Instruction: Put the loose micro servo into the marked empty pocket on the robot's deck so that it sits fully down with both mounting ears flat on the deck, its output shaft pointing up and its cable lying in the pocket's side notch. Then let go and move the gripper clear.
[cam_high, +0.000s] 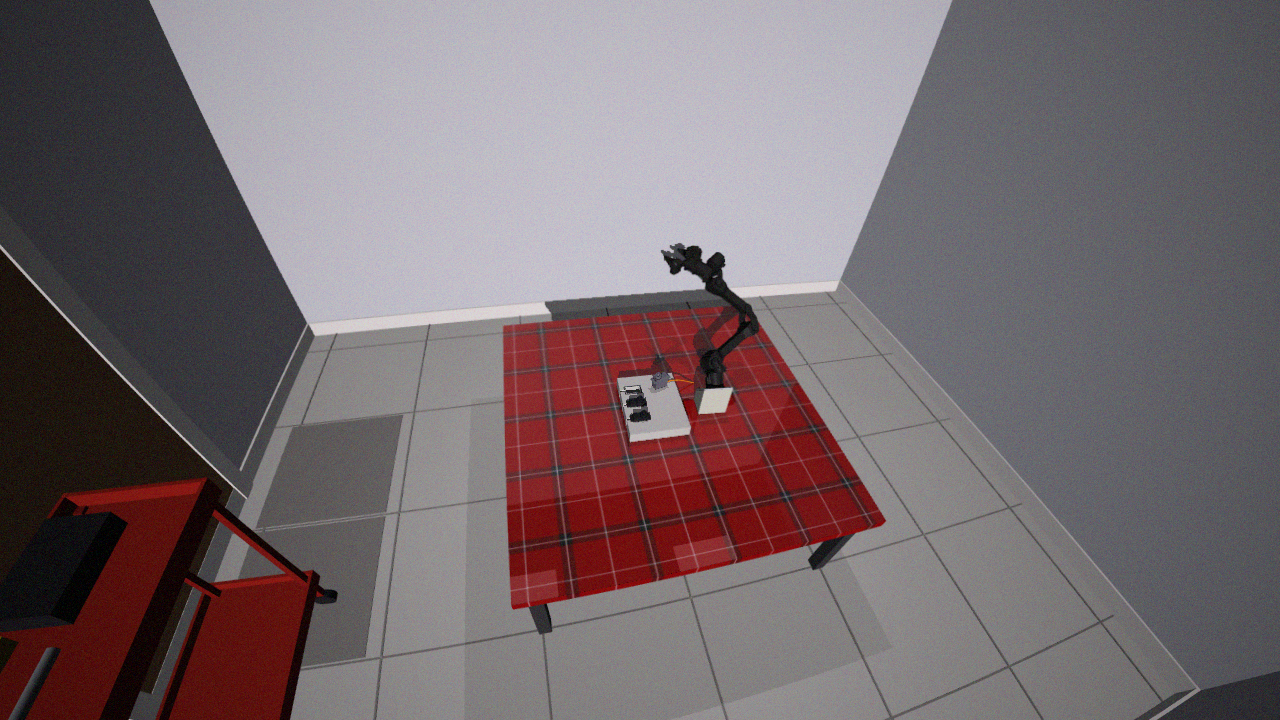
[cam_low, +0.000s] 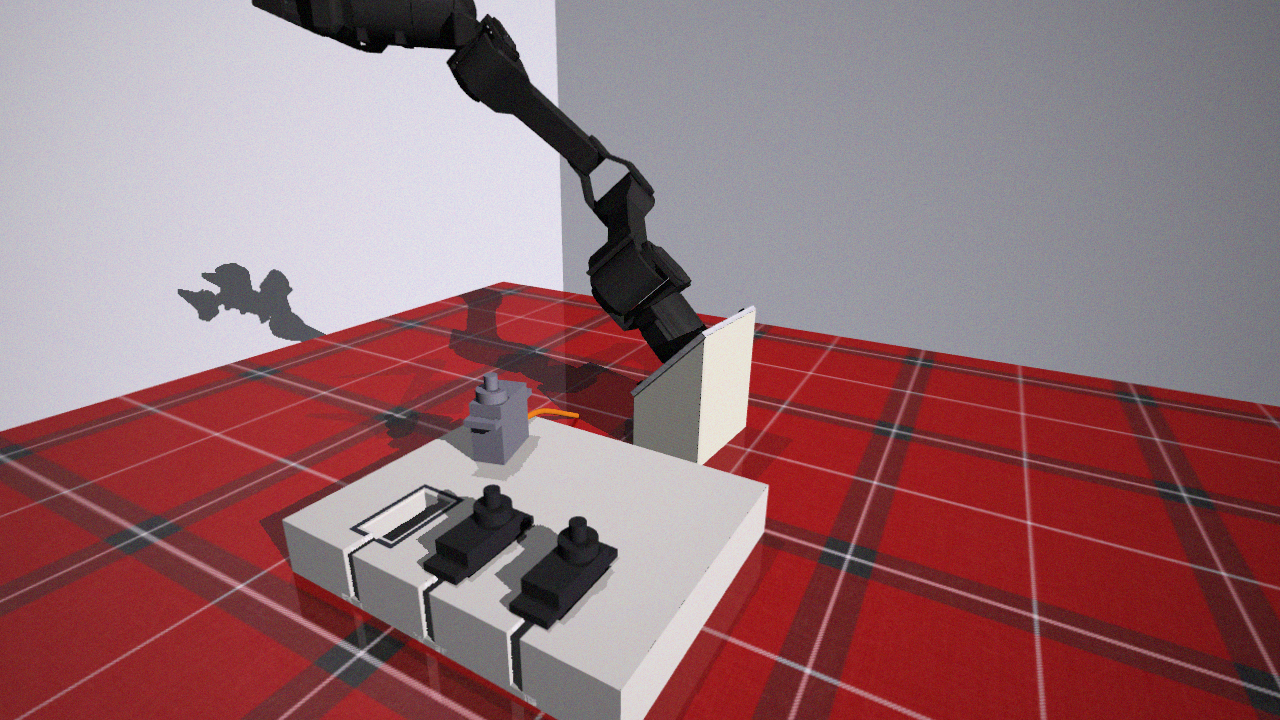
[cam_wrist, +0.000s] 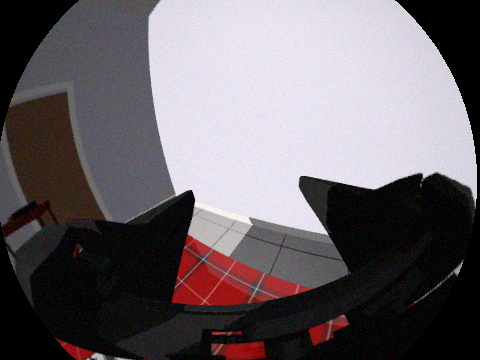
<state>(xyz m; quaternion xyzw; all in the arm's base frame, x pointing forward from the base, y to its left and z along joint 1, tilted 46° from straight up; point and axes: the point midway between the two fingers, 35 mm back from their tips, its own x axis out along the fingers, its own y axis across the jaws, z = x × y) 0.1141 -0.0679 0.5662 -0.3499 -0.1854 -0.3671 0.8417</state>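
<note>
My gripper tip is 49 cm to the right of the white deck, 42 cm above it and 7 cm short of it.
</note>
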